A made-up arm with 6 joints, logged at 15 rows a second.
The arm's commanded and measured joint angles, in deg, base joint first. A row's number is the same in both.
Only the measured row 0 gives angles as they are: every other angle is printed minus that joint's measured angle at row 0.
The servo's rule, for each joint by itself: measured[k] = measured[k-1] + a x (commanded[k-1-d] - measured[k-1]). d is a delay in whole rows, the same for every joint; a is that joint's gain. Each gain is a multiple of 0.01, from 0.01 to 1. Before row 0 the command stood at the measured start. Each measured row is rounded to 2 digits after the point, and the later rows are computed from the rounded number. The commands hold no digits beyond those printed.
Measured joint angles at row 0:
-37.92 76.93 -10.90 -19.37 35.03 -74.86
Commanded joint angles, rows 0 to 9:
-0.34 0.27 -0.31 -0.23 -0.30 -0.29
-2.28 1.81 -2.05 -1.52 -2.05 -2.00
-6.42 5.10 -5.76 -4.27 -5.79 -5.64
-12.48 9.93 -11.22 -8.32 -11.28 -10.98
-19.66 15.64 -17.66 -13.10 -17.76 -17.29
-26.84 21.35 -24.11 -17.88 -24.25 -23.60
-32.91 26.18 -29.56 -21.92 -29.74 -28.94
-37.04 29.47 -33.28 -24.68 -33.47 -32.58
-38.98 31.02 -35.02 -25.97 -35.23 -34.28
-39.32 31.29 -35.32 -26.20 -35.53 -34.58
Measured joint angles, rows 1 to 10:
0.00 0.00 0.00 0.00 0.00 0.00
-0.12 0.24 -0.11 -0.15 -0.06 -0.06
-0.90 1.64 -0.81 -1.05 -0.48 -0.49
-2.89 4.72 -2.59 -3.18 -1.60 -1.62
-6.34 9.36 -5.70 -6.57 -3.63 -3.68
-11.14 14.95 -10.01 -10.88 -6.60 -6.67
-16.79 20.65 -15.09 -15.50 -10.31 -10.39
-22.59 25.57 -20.30 -19.74 -14.39 -14.47
-27.79 29.04 -24.97 -23.00 -18.40 -18.45
-31.82 30.80 -28.59 -24.96 -21.93 -21.93
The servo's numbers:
d 1
a 0.36 0.89 0.36 0.66 0.21 0.22

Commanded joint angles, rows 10 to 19:
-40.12 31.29 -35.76 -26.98 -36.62 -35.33
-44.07 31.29 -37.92 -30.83 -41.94 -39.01
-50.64 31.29 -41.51 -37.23 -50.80 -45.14
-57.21 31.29 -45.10 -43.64 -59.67 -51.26
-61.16 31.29 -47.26 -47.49 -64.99 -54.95
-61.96 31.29 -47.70 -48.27 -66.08 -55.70
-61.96 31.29 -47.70 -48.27 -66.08 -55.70
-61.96 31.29 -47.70 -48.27 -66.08 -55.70
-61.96 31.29 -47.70 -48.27 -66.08 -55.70
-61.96 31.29 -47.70 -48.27 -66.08 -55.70
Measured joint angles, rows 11 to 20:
-34.52 31.24 -31.01 -25.78 -24.79 -24.71
-36.54 31.28 -32.72 -26.57 -27.27 -27.05
-39.25 31.29 -34.59 -29.38 -30.35 -29.68
-43.35 31.29 -37.08 -34.56 -34.64 -33.08
-48.34 31.29 -39.97 -40.55 -39.90 -37.08
-52.96 31.29 -42.59 -45.13 -45.17 -41.01
-56.20 31.29 -44.43 -47.20 -49.56 -44.24
-58.27 31.29 -45.61 -47.91 -53.03 -46.76
-59.60 31.29 -46.36 -48.15 -55.77 -48.73
-60.45 31.29 -46.84 -48.23 -57.94 -50.26

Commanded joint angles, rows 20 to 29:
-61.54 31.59 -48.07 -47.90 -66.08 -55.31
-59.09 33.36 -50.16 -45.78 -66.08 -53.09
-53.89 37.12 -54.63 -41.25 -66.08 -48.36
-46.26 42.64 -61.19 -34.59 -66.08 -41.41
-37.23 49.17 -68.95 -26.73 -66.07 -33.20
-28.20 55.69 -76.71 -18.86 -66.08 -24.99
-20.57 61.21 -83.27 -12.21 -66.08 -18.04
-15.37 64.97 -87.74 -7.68 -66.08 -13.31
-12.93 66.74 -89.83 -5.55 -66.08 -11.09
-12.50 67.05 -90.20 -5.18 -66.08 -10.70
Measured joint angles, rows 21 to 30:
-60.99 31.29 -47.15 -48.26 -59.65 -51.46
-61.19 31.56 -47.48 -48.02 -61.00 -52.31
-60.43 33.16 -48.44 -46.54 -62.07 -52.48
-58.08 36.68 -50.67 -43.05 -62.91 -51.57
-53.82 41.98 -54.46 -37.47 -63.58 -49.33
-47.85 48.38 -59.68 -30.38 -64.10 -45.78
-40.78 54.89 -65.81 -22.78 -64.52 -41.21
-33.50 60.51 -72.10 -15.80 -64.85 -36.11
-26.97 64.48 -77.73 -10.44 -65.11 -31.09
-21.92 66.49 -82.09 -7.21 -65.31 -26.69

